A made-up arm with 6 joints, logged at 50 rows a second.
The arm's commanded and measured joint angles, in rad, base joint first. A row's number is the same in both.
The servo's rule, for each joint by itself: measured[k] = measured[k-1] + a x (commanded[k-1-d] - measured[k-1]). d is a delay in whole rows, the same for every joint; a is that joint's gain. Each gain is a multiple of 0.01, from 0.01 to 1. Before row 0 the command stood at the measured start. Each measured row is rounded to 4 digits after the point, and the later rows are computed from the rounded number. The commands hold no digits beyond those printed.
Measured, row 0:
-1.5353 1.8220 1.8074 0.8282 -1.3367 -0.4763
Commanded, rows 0 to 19:
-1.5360 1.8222 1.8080 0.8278 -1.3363 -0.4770
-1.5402 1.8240 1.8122 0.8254 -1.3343 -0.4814
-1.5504 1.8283 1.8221 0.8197 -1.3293 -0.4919
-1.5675 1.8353 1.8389 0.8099 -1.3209 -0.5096
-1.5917 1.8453 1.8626 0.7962 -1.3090 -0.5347
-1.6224 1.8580 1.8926 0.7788 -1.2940 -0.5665
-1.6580 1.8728 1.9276 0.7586 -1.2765 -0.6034
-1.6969 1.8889 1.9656 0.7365 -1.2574 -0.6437
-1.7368 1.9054 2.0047 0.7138 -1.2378 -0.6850
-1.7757 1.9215 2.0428 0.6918 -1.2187 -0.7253
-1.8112 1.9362 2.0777 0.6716 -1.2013 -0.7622
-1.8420 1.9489 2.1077 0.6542 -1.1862 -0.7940
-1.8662 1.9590 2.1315 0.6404 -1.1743 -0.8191
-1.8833 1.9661 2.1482 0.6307 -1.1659 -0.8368
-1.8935 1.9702 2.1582 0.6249 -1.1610 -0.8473
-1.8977 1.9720 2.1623 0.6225 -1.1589 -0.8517
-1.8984 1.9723 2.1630 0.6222 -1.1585 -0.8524
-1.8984 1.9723 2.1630 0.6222 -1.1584 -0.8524
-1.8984 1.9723 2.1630 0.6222 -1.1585 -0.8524
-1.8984 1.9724 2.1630 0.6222 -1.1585 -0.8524
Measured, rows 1 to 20:
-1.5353 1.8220 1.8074 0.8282 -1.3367 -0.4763
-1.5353 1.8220 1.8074 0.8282 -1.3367 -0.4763
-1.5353 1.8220 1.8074 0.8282 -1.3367 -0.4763
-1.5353 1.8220 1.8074 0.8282 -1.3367 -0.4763
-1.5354 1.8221 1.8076 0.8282 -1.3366 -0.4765
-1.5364 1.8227 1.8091 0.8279 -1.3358 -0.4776
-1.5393 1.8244 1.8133 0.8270 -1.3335 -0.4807
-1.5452 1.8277 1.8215 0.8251 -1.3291 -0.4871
-1.5550 1.8330 1.8347 0.8219 -1.3221 -0.4976
-1.5692 1.8405 1.8532 0.8172 -1.3123 -0.5128
-1.5878 1.8502 1.8770 0.8108 -1.2998 -0.5327
-1.6107 1.8618 1.9054 0.8026 -1.2850 -0.5571
-1.6372 1.8749 1.9372 0.7928 -1.2685 -0.5852
-1.6663 1.8889 1.9710 0.7817 -1.2511 -0.6160
-1.6967 1.9031 2.0051 0.7696 -1.2337 -0.6482
-1.7272 1.9168 2.0379 0.7569 -1.2171 -0.6803
-1.7564 1.9295 2.0679 0.7441 -1.2021 -0.7108
-1.7830 1.9405 2.0936 0.7316 -1.1894 -0.7385
-1.8062 1.9494 2.1143 0.7199 -1.1795 -0.7624
-1.8254 1.9562 2.1297 0.7092 -1.1723 -0.7820
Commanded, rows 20 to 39:
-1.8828 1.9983 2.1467 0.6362 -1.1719 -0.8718
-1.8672 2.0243 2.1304 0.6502 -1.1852 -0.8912
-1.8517 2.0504 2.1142 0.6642 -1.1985 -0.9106
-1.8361 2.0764 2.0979 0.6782 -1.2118 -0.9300
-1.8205 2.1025 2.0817 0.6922 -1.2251 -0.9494
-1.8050 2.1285 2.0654 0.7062 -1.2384 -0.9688
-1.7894 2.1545 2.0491 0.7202 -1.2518 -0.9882
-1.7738 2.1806 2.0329 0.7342 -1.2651 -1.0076
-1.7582 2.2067 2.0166 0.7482 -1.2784 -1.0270
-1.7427 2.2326 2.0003 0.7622 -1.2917 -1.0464
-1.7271 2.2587 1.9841 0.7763 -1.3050 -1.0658
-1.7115 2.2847 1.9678 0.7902 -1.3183 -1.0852
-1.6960 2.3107 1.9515 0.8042 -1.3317 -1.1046
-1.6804 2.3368 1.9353 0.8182 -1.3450 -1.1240
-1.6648 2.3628 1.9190 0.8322 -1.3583 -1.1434
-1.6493 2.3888 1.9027 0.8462 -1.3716 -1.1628
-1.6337 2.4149 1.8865 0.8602 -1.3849 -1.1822
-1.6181 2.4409 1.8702 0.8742 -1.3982 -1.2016
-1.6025 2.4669 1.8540 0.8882 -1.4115 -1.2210
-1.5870 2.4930 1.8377 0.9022 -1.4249 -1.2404
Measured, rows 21 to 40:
-1.8407 1.9610 2.1404 0.6996 -1.1675 -0.7975
-1.8528 1.9644 2.1476 0.6911 -1.1643 -0.8096
-1.8624 1.9668 2.1525 0.6835 -1.1623 -0.8190
-1.8700 1.9685 2.1559 0.6768 -1.1610 -0.8263
-1.8727 1.9774 2.1530 0.6723 -1.1648 -0.8363
-1.8715 1.9915 2.1458 0.6699 -1.1719 -0.8484
-1.8673 2.0092 2.1357 0.6693 -1.1812 -0.8621
-1.8607 2.0294 2.1236 0.6703 -1.1919 -0.8770
-1.8523 2.0513 2.1102 0.6727 -1.2035 -0.8929
-1.8424 2.0745 2.0959 0.6764 -1.2157 -0.9096
-1.8313 2.0985 2.0809 0.6812 -1.2283 -0.9269
-1.8192 2.1231 2.0655 0.6870 -1.2412 -0.9447
-1.8064 2.1482 2.0499 0.6937 -1.2542 -0.9628
-1.7930 2.1735 2.0340 0.7012 -1.2673 -0.9812
-1.7792 2.1991 2.0180 0.7095 -1.2805 -0.9998
-1.7650 2.2248 2.0019 0.7184 -1.2937 -1.0186
-1.7505 2.2506 1.9858 0.7278 -1.3070 -1.0375
-1.7358 2.2765 1.9696 0.7377 -1.3203 -1.0565
-1.7209 2.3024 1.9534 0.7481 -1.3336 -1.0756
-1.7059 2.3283 1.9372 0.7589 -1.3469 -1.0948

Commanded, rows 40 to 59:
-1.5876 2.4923 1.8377 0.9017 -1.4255 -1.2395
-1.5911 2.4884 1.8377 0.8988 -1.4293 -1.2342
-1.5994 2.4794 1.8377 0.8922 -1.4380 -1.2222
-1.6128 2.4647 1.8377 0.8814 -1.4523 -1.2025
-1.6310 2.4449 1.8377 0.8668 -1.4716 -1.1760
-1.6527 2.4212 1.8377 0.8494 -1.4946 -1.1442
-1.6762 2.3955 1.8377 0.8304 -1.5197 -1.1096
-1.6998 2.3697 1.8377 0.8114 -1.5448 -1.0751
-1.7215 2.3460 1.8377 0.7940 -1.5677 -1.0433
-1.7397 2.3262 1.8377 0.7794 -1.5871 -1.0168
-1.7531 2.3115 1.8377 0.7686 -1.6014 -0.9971
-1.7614 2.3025 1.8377 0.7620 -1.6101 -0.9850
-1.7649 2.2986 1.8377 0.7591 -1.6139 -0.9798
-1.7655 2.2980 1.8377 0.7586 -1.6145 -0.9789
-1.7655 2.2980 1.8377 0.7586 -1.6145 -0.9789
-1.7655 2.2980 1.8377 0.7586 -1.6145 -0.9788
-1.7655 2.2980 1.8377 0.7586 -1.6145 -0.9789
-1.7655 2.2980 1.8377 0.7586 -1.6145 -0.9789
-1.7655 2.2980 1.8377 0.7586 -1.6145 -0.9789
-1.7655 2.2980 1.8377 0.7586 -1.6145 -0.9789
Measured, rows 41 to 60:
-1.6907 2.3543 1.9210 0.7700 -1.3602 -1.1140
-1.6755 2.3803 1.9047 0.7815 -1.3735 -1.1333
-1.6602 2.4063 1.8885 0.7932 -1.3868 -1.1526
-1.6448 2.4323 1.8722 0.8052 -1.4001 -1.1719
-1.6328 2.4503 1.8612 0.8158 -1.4090 -1.1868
-1.6240 2.4617 1.8537 0.8249 -1.4161 -1.1972
-1.6188 2.4670 1.8486 0.8323 -1.4238 -1.2027
-1.6175 2.4663 1.8451 0.8377 -1.4338 -1.2027
-1.6203 2.4599 1.8427 0.8409 -1.4470 -1.1968
-1.6271 2.4483 1.8411 0.8418 -1.4637 -1.1852
-1.6374 2.4325 1.8400 0.8405 -1.4833 -1.1686
-1.6505 2.4137 1.8393 0.8373 -1.5048 -1.1480
-1.6654 2.3934 1.8388 0.8325 -1.5268 -1.1250
-1.6810 2.3732 1.8384 0.8267 -1.5479 -1.1012
-1.6961 2.3547 1.8382 0.8203 -1.5666 -1.0783
-1.7098 2.3390 1.8380 0.8139 -1.5818 -1.0578
-1.7214 2.3269 1.8379 0.8079 -1.5930 -1.0406
-1.7307 2.3182 1.8378 0.8025 -1.6005 -1.0270
-1.7380 2.3121 1.8378 0.7977 -1.6054 -1.0164
-1.7438 2.3079 1.8378 0.7934 -1.6086 -1.0081

